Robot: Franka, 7 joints.
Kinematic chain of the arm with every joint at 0, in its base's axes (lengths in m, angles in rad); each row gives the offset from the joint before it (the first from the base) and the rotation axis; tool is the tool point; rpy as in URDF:
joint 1: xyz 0 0 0.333 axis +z
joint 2: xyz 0 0 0 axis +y
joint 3: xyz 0 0 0.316 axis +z
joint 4: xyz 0.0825 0 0 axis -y
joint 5: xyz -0.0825 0 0.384 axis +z
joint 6: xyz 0 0 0 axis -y
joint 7: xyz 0.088 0 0 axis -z
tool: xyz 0 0 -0.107 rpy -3.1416 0 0
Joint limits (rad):
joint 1: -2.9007..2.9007
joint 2: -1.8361..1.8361
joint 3: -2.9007..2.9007
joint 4: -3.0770..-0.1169
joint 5: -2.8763..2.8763
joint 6: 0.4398..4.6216
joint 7: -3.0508..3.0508
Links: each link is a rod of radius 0.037 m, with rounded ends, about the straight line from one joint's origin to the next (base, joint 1, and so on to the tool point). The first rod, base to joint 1, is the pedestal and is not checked.
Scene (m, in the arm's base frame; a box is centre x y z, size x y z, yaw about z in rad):
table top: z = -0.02
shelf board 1: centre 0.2 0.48 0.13 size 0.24 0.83 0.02 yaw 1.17
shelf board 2: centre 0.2 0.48 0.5 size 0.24 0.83 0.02 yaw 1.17
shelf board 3: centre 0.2 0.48 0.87 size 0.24 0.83 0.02 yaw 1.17
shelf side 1: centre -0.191 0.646 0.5 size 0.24 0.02 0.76 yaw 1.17
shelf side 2: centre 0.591 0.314 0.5 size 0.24 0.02 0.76 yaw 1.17
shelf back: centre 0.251 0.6 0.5 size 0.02 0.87 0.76 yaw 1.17
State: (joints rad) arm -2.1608 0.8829 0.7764 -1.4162 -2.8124 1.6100 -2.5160
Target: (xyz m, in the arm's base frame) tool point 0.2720 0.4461 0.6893
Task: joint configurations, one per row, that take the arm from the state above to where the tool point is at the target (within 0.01 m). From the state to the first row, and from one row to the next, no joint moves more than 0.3 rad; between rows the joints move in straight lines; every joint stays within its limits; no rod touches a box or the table.
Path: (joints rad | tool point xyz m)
1: -2.0341 0.9361 1.0467 -1.6010 -2.8215 1.6058 -2.5160 | 0.1659 -0.7229 0.3693
2: -1.9074 0.9893 1.3171 -1.7858 -2.8307 1.6015 -2.5160 | 0.3870 -0.5861 0.3998
3: -1.7807 1.0425 1.5874 -1.9705 -2.8398 1.5973 -2.5160 | 0.5222 -0.3865 0.4655
4: -1.6540 1.0958 1.8577 -2.1553 -2.8489 1.5930 -2.5160 | 0.5519 -0.1688 0.5475
5: -1.5273 1.1490 2.1280 -2.3401 -2.8580 1.5888 -2.5160 | 0.4825 0.0221 0.6243
6: -1.4006 1.2022 2.3984 -2.5249 -2.8672 1.5846 -2.5160 | 0.3429 0.1538 0.6760
7: -1.2739 1.2554 2.6687 -2.7096 -2.8763 1.5803 -2.5160 | 0.1739 0.2145 0.6893
8: -1.1779 0.9874 2.5309 -2.5025 -2.8763 1.6288 -2.5160 | 0.2192 0.2960 0.6928
9: -1.0819 0.7193 2.3931 -2.2953 -2.8763 1.6772 -2.5160 | 0.2539 0.3750 0.6885
10: -0.9859 0.4513 2.2553 -2.0881 -2.8763 1.7257 -2.5160 | 0.2720 0.4461 0.6893

